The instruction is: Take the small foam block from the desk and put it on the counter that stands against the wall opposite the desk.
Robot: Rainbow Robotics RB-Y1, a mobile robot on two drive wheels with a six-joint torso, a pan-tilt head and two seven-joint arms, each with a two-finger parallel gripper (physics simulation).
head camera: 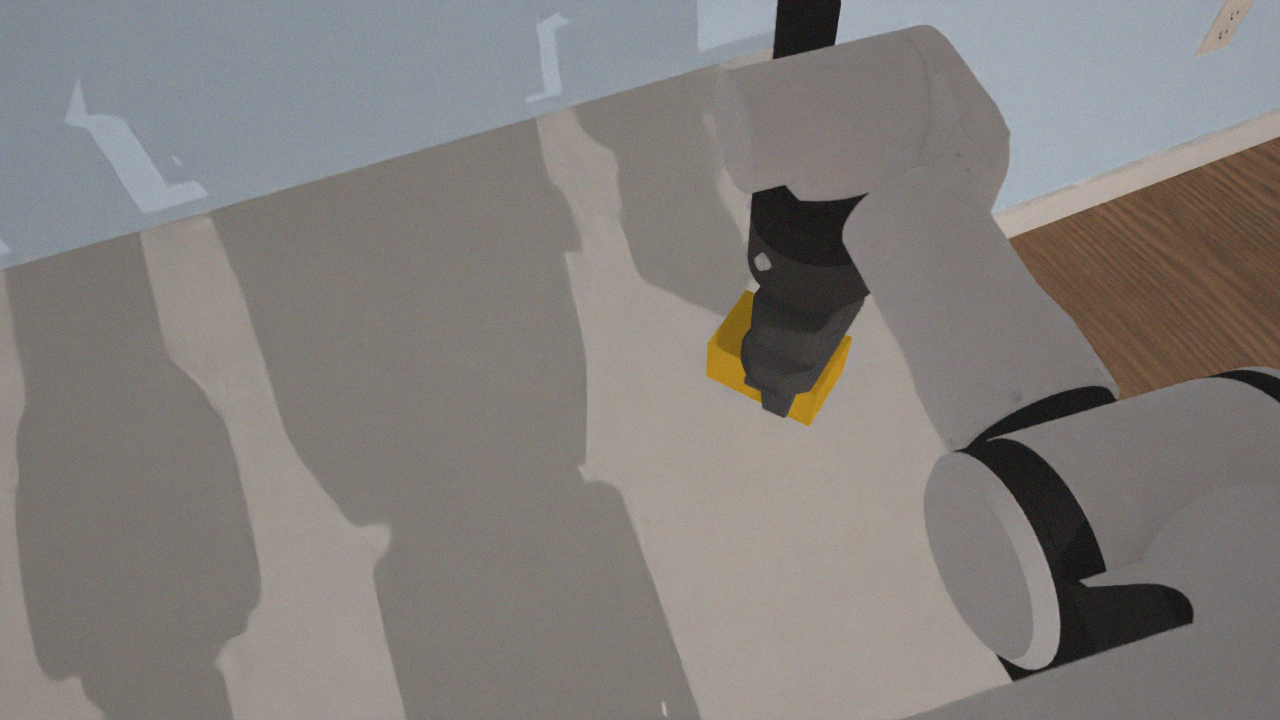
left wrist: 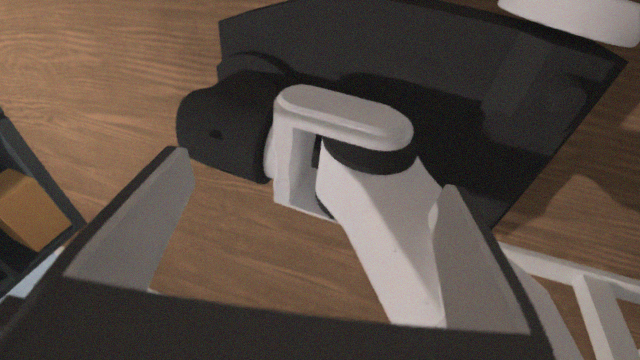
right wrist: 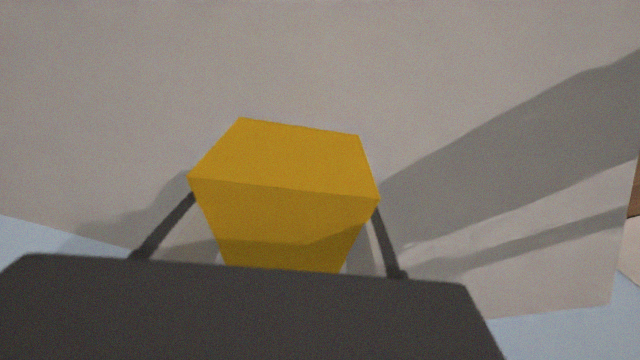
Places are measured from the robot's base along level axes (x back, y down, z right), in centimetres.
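Where they show: left gripper, between the fingertips: (left wrist: 315,183); right gripper, between the fingertips: (head camera: 795,378) (right wrist: 296,175).
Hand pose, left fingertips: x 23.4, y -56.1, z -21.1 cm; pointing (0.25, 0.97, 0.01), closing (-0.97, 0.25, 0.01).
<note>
After its pixels a point has its place.
The small foam block, yellow (head camera: 726,362) {z 18.7, x -41.1, y -86.0 cm} (right wrist: 285,160) {z 25.8, x -37.4, y -85.9 cm}, is between the fingers of my right gripper (head camera: 784,380) {z 23.8, x -39.3, y -83.5 cm} (right wrist: 296,175) {z 23.8, x -39.3, y -83.5 cm}, which is shut on it. The gripper and arm cover part of the block in the head view. The block is held above the pale desk (head camera: 760,537) {z 18.8, x -32.3, y -72.0 cm} (right wrist: 320,60) {z 26.0, x -35.5, y -72.0 cm}, whose edges show in the right wrist view. My left gripper (left wrist: 315,183) {z -21.1, x 23.4, y -56.1 cm} is open and empty, with its fingers wide apart. The counter cannot be made out in these views.
A light blue wall (head camera: 358,89) {z -3.6, x -95.4, y -77.2 cm} runs behind the desk. Wooden floor (head camera: 1163,259) {z 135.7, x -86.3, y 0.0 cm} (left wrist: 100,75) {z 15.4, x 120.7, y 0.0 cm} lies right of the desk in the head view. The left wrist view shows the robot's dark base (left wrist: 425,60) {z -15.5, x 18.2, y -16.9 cm}, an orange-brown object (left wrist: 30,210) {z 113.9, x 214.5, y -20.9 cm} at left and white rails (left wrist: 545,265) at lower right.
</note>
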